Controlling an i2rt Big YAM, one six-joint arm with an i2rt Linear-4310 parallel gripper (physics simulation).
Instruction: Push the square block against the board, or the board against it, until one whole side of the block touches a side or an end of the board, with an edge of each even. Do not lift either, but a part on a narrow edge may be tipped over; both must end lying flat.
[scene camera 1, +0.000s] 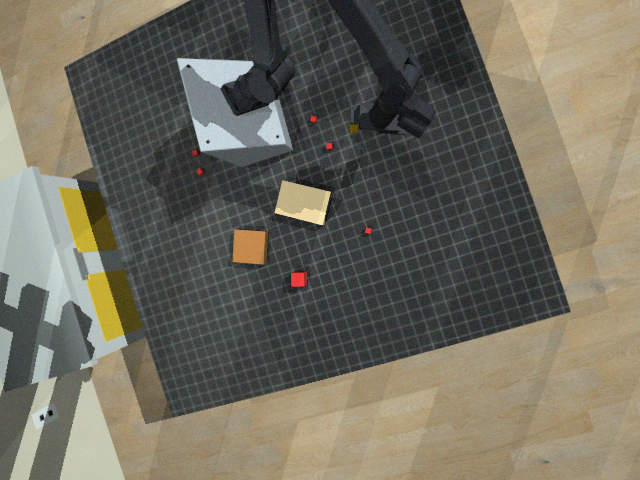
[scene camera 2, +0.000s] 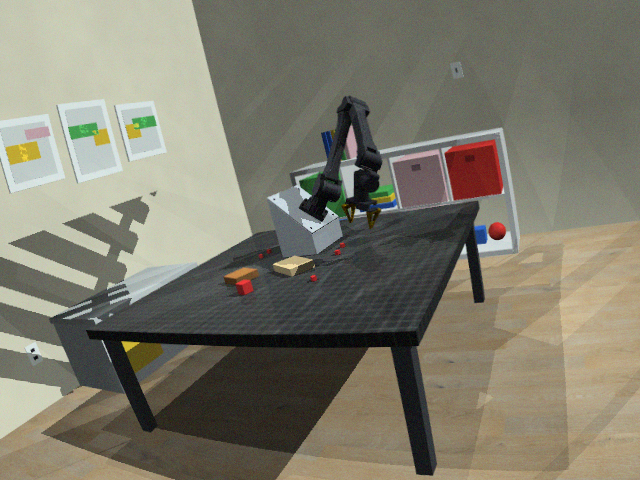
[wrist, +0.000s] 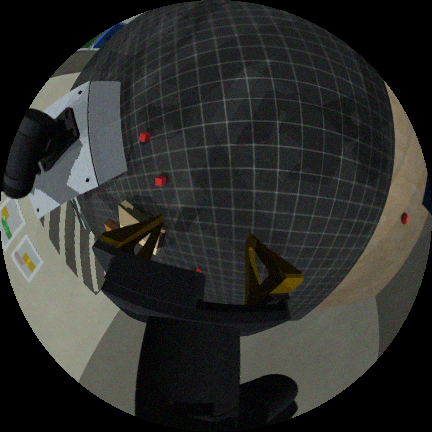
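Where they show: gripper, fingertip midpoint: (scene camera 1: 372, 129) (scene camera 2: 360, 225) (wrist: 205, 229); arm's base, origin of the base link: (scene camera 1: 245, 96) (scene camera 2: 312, 211) (wrist: 56, 138).
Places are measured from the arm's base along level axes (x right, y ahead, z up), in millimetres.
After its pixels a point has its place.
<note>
The square block, orange (scene camera 1: 249, 246) @[x 222, y 359, z -126 mm] (scene camera 2: 240, 275) @[x 203, y 394, z -126 mm], lies flat on the table; a sliver of the block (wrist: 110, 226) @[x 206, y 311, z -134 mm] shows behind a finger in the wrist view. The board, a tan rectangular piece (scene camera 1: 303, 201) @[x 6, y 312, z -126 mm] (scene camera 2: 293, 265) @[x -12, y 361, z -126 mm] (wrist: 129, 214) @[x -1, y 259, z -126 mm], lies flat. In scene camera 1 it is up and to the right of the block, apart from it by a small gap and turned at a different angle. My gripper (scene camera 2: 360, 224) @[x -265, y 237, z -47 mm] (wrist: 205, 229) @[x -265, y 237, z -47 mm] is open and empty, above the table, up and to the right of the board in scene camera 1, where the arm hides part of it.
The arm stands on a grey sloped box (scene camera 1: 196, 98) @[x 97, y -14, z 98 mm] (scene camera 2: 294, 235) @[x 54, y 136, z -64 mm] (wrist: 107, 132) @[x -50, y 48, z -115 mm]. A red cube (scene camera 1: 298, 279) @[x 121, y 516, z -115 mm] (scene camera 2: 244, 287) @[x 112, y 536, z -129 mm] lies near the block. Small red cubes (scene camera 1: 329, 146) @[x -135, y 199, z -139 mm] (scene camera 1: 313, 118) @[x -130, y 100, z -140 mm] lie between box and gripper, another small cube (scene camera 1: 368, 230) @[x -129, y 476, z -139 mm] right of the board, two more beside the box.
</note>
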